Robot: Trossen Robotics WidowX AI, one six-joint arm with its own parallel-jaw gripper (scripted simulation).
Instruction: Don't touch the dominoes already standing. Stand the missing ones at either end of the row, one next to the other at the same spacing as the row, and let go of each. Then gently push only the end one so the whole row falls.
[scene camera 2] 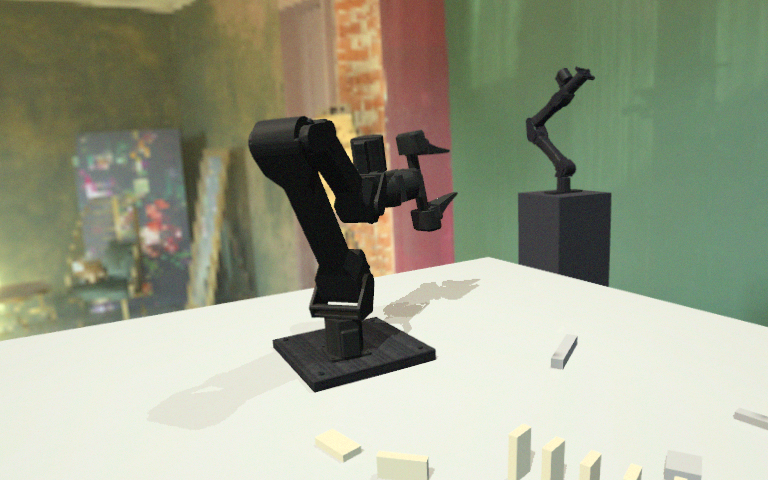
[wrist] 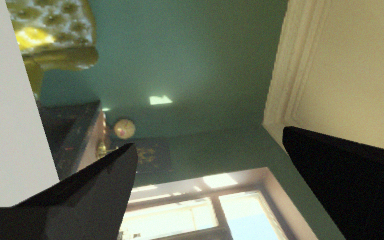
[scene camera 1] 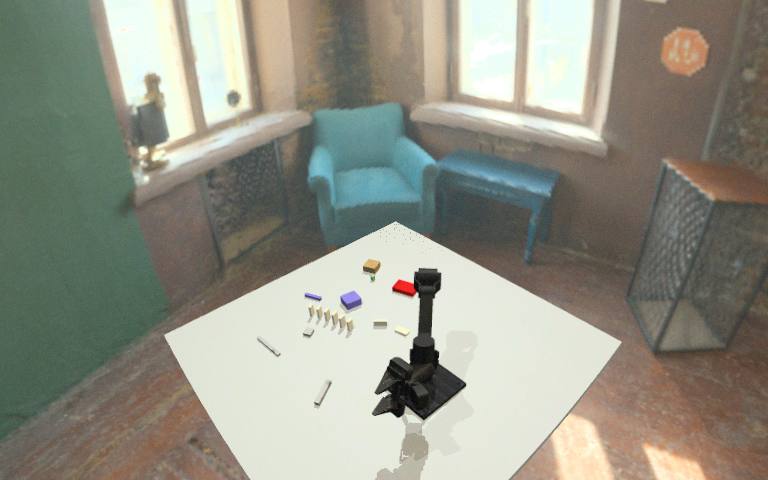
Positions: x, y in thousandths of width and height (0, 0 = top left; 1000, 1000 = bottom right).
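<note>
Gripper (scene camera 2: 589, 359), (wrist: 546, 594), (scene camera 1: 488, 843): open, holding nothing.
</note>
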